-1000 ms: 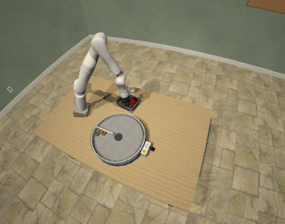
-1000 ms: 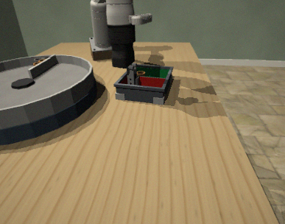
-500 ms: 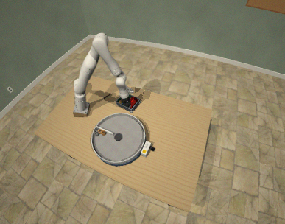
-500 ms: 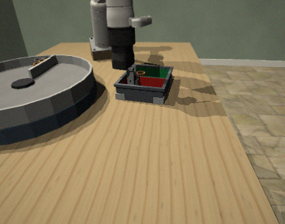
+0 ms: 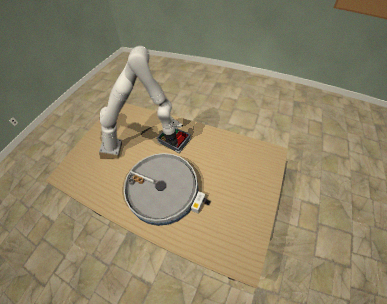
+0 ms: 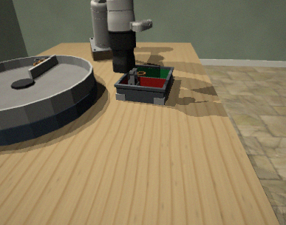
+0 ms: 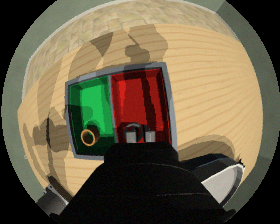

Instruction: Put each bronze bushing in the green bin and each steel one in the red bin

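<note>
My gripper is now 40 mm to the right of the bin, 40 mm past it and 10 mm above it. From my hand the other things lie so: grey turntable: 310 mm to the right, 110 mm ahead, 20 mm above.
</note>
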